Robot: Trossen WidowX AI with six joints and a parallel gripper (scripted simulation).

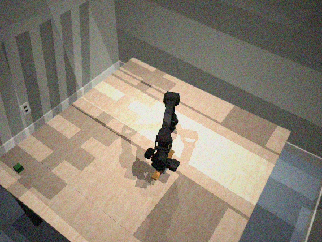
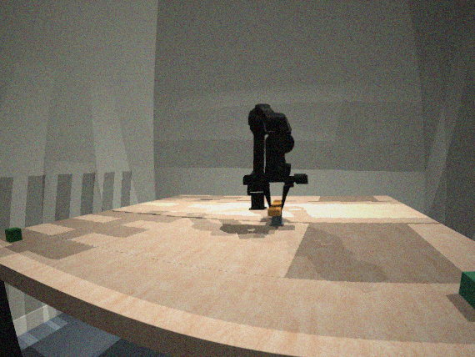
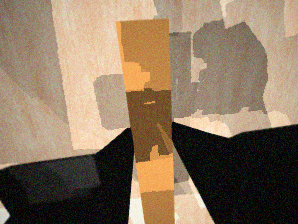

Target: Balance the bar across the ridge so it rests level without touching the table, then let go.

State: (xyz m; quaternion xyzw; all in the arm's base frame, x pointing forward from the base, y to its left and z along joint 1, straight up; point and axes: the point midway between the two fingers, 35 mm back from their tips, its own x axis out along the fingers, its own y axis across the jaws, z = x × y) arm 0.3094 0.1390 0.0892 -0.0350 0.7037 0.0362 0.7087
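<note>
Now: the orange bar 30 mm behind my gripper tip. Also, from my gripper tip: small green cube: 640 mm to the right, 430 mm ahead, 40 mm below.
</note>
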